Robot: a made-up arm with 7 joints. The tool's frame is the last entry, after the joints. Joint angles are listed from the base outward.
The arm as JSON. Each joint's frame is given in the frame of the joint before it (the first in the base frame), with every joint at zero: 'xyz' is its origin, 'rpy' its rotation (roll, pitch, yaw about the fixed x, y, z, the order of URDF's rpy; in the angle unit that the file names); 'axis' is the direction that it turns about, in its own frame. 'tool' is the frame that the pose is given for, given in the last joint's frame.
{
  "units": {
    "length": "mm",
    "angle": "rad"
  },
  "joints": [
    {
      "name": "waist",
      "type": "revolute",
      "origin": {
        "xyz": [
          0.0,
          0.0,
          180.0
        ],
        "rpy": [
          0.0,
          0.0,
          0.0
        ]
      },
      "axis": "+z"
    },
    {
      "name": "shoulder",
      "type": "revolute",
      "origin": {
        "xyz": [
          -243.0,
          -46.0,
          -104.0
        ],
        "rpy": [
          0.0,
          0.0,
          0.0
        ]
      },
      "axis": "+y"
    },
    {
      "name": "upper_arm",
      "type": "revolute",
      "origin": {
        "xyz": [
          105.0,
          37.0,
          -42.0
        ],
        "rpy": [
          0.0,
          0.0,
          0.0
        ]
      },
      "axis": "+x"
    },
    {
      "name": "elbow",
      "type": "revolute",
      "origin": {
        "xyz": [
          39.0,
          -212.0,
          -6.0
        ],
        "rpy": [
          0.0,
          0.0,
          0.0
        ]
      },
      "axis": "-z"
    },
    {
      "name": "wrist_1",
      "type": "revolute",
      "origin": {
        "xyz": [
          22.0,
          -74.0,
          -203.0
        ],
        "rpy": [
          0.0,
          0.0,
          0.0
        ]
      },
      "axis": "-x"
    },
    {
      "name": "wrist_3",
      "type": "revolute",
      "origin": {
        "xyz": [
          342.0,
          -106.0,
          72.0
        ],
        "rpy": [
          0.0,
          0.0,
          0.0
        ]
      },
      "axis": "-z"
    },
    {
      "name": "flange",
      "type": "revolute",
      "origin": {
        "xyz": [
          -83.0,
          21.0,
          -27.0
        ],
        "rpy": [
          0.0,
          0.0,
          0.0
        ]
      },
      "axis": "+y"
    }
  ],
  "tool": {
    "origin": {
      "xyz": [
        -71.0,
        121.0,
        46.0
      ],
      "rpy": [
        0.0,
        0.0,
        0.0
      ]
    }
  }
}
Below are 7 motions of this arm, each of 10 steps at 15 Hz.
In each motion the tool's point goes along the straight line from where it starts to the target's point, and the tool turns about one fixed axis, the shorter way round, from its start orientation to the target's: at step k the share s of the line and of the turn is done. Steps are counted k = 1, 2, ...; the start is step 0. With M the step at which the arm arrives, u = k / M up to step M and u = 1 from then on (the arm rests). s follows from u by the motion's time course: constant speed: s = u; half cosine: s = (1 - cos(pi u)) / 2; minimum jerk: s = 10 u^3 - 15 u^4 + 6 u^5.
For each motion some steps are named. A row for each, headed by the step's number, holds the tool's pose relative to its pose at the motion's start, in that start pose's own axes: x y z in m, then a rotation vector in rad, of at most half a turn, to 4 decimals.
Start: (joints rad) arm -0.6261 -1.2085 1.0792 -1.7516 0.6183 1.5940 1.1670
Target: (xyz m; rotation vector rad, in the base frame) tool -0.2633 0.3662 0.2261 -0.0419 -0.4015 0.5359
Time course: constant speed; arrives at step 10
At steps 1, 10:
1: -0.0045 0.0017 0.0059 -0.0222 0.0477 0.0217
10: -0.0449 0.0171 0.0588 -0.2217 0.4769 0.2173

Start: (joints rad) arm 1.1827 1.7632 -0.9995 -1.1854 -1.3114 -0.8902 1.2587
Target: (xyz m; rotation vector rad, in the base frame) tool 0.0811 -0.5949 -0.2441 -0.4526 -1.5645 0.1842
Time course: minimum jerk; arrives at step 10
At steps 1, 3, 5, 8, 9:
1: 0.0008 -0.0007 -0.0005 0.0015 0.0023 0.0056
3: 0.0146 -0.0140 -0.0091 0.0282 0.0429 0.1059
5: 0.0448 -0.0429 -0.0279 0.0866 0.1315 0.3245
8: 0.0843 -0.0809 -0.0525 0.1631 0.2477 0.6115
9: 0.0888 -0.0852 -0.0553 0.1717 0.2607 0.6435

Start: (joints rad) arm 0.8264 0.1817 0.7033 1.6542 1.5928 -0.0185 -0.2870
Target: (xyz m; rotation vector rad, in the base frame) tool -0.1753 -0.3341 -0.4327 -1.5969 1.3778 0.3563
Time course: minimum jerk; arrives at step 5
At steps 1, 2, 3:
1: -0.0034 0.0040 -0.0081 -0.0240 0.0146 0.0121
2: -0.0184 0.0220 -0.0442 -0.1313 0.0798 0.0665
3: -0.0396 0.0473 -0.0950 -0.2824 0.1715 0.1430

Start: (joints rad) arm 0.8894 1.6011 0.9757 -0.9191 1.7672 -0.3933 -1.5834
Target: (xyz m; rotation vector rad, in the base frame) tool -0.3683 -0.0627 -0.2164 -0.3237 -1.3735 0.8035
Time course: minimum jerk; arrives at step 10
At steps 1, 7, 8, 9, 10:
1: 0.0017 -0.0007 -0.0015 -0.0135 0.0010 -0.0007
7: 0.1652 -0.0730 -0.1444 -1.3219 0.0991 -0.0689
8: 0.1860 -0.0821 -0.1626 -1.4880 0.1116 -0.0776
9: 0.1957 -0.0864 -0.1711 -1.5660 0.1174 -0.0816
10: 0.1974 -0.0872 -0.1726 -1.5795 0.1184 -0.0823

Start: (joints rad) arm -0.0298 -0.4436 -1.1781 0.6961 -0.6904 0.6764 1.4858
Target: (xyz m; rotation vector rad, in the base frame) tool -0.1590 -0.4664 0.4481 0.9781 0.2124 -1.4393
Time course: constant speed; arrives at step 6
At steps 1, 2, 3, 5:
1: 0.0233 -0.0355 -0.0083 0.0592 -0.0097 -0.0920
2: 0.0466 -0.0711 -0.0165 0.1184 -0.0193 -0.1839
3: 0.0699 -0.1066 -0.0248 0.1776 -0.0290 -0.2759
5: 0.1166 -0.1777 -0.0413 0.2960 -0.0484 -0.4598

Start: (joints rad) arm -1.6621 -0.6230 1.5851 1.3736 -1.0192 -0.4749 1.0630
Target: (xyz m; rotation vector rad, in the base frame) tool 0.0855 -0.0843 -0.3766 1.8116 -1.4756 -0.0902
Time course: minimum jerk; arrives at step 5
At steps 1, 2, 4, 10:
1: -0.0007 0.0013 0.0038 0.0057 0.0088 -0.0036
2: -0.0037 0.0072 0.0209 0.0312 0.0480 -0.0197
4: -0.0109 0.0214 0.0621 0.0927 0.1424 -0.0583
10: -0.0116 0.0227 0.0660 0.0984 0.1512 -0.0619

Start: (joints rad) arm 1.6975 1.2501 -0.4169 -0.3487 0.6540 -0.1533 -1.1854
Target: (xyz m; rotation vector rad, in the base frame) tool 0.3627 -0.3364 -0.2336 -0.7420 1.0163 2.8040
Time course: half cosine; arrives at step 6
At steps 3, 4, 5, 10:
3: -0.0323 0.0436 0.0286 0.2404 0.2857 0.0745
4: -0.0484 0.0653 0.0429 0.3605 0.4285 0.1117
5: -0.0603 0.0813 0.0534 0.4485 0.5330 0.1390
10: -0.0646 0.0871 0.0572 0.4807 0.5713 0.1490

